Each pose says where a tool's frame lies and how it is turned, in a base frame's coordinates. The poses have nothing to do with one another.
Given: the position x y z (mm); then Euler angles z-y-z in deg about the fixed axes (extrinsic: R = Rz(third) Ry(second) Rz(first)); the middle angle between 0 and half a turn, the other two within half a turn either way.
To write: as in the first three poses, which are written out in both.
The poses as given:
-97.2, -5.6, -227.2, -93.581, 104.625, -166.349
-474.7, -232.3, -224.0, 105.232, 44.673, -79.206
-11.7, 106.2, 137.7, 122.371, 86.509, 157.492
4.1, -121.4, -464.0, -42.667, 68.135, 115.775
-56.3, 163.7, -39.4, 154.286, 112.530, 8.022
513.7, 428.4, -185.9, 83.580, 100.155, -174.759
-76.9, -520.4, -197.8, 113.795, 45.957, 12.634
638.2, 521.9, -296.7, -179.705, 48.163, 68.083
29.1, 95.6, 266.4, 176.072, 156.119, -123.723
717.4, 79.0, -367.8, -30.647, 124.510, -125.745
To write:
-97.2, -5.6, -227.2, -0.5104, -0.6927, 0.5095, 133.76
-474.7, -232.3, -224.0, 0.8763, -0.0340, 0.4806, 51.36
-11.7, 106.2, 137.7, 0.2490, -0.7869, -0.5647, 112.25
4.1, -121.4, -464.0, -0.7372, 0.1403, 0.6609, 96.57
-56.3, 163.7, -39.4, 0.7988, 0.2422, 0.5508, 170.20
513.7, 428.4, -185.9, 0.6655, -0.5421, -0.5131, 126.63
-76.9, -520.4, -197.8, 0.3315, 0.2724, 0.9033, 130.97
638.2, 521.9, -296.7, -0.3946, -0.2651, -0.8798, 118.27
29.1, 95.6, 266.4, 0.4994, -0.8614, 0.0929, 158.60
717.4, 79.0, -367.8, 0.6560, 0.6001, -0.4578, 169.07

